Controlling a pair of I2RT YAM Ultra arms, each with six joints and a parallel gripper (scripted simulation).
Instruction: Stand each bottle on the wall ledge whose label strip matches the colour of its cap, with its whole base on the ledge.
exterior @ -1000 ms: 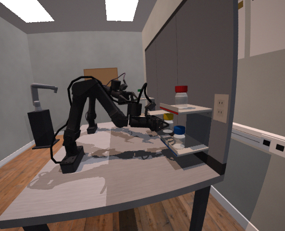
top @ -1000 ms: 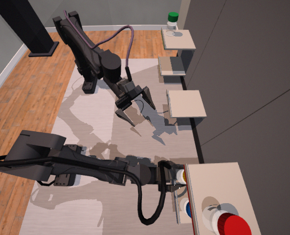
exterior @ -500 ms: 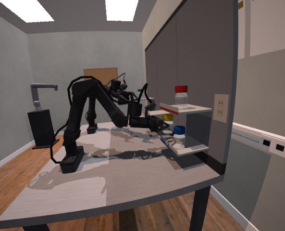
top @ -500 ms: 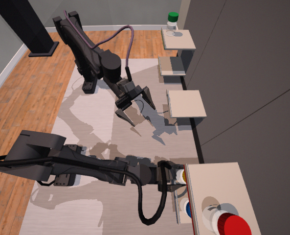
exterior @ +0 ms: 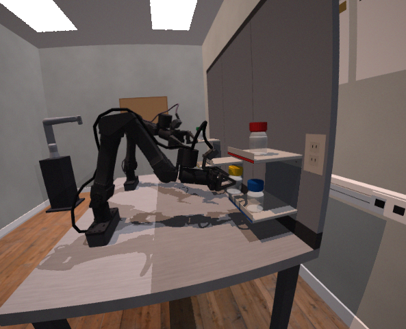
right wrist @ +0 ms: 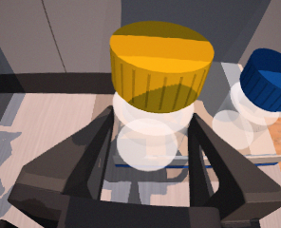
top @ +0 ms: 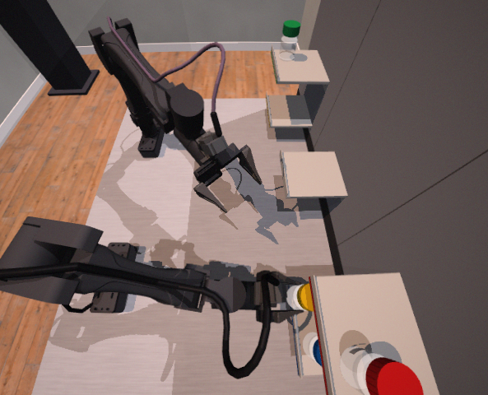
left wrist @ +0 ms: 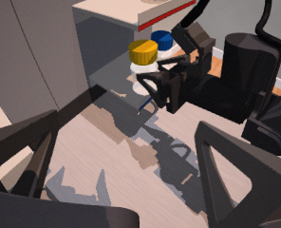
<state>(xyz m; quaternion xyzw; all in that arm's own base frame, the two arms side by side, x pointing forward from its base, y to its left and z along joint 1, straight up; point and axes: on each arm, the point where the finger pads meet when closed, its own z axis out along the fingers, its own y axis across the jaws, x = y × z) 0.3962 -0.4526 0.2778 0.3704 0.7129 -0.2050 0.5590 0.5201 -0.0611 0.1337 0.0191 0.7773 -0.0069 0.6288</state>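
Right now my right hand is 40 mm short of the blue-capped bottle, 110 mm to the left of it and 30 mm above it. Also, from my right hand: grey wall panel 190 mm ahead, 350 mm to the left, 270 mm above; red-capped bottle 50 mm ahead, 110 mm to the right, 160 mm above; yellow-capped bottle 10 mm ahead, 10 mm below.
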